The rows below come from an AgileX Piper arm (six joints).
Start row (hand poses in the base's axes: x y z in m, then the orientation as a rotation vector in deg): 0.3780, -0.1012, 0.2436, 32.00, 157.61, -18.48
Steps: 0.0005, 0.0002, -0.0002, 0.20, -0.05, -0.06; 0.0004, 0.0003, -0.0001, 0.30, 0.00, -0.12; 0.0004, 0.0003, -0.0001, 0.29, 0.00, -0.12; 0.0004, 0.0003, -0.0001, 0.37, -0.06, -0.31; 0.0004, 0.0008, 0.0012, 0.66, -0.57, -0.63; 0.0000, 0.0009, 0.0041, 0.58, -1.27, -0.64; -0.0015, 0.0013, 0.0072, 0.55, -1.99, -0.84; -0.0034, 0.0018, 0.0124, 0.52, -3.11, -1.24; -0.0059, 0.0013, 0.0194, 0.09, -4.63, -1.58; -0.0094, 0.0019, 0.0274, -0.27, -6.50, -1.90; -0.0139, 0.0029, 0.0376, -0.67, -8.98, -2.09; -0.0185, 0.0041, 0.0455, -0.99, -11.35, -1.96
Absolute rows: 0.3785, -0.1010, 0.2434, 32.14, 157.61, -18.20; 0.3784, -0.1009, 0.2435, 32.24, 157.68, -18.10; 0.3784, -0.1009, 0.2435, 32.24, 157.68, -18.11; 0.3784, -0.1009, 0.2435, 32.53, 157.61, -18.03; 0.3784, -0.1004, 0.2448, 33.05, 157.14, -17.52; 0.3780, -0.1003, 0.2477, 33.05, 156.44, -17.38; 0.3765, -0.0999, 0.2508, 33.32, 155.70, -17.21; 0.3746, -0.0994, 0.2560, 33.86, 154.53, -16.94; 0.3721, -0.0999, 0.2630, 34.21, 152.87, -17.05; 0.3686, -0.0993, 0.2710, 34.54, 150.90, -16.94; 0.3641, -0.0983, 0.2812, 34.66, 148.36, -16.63; 0.3595, -0.0971, 0.2891, 34.36, 146.01, -16.19
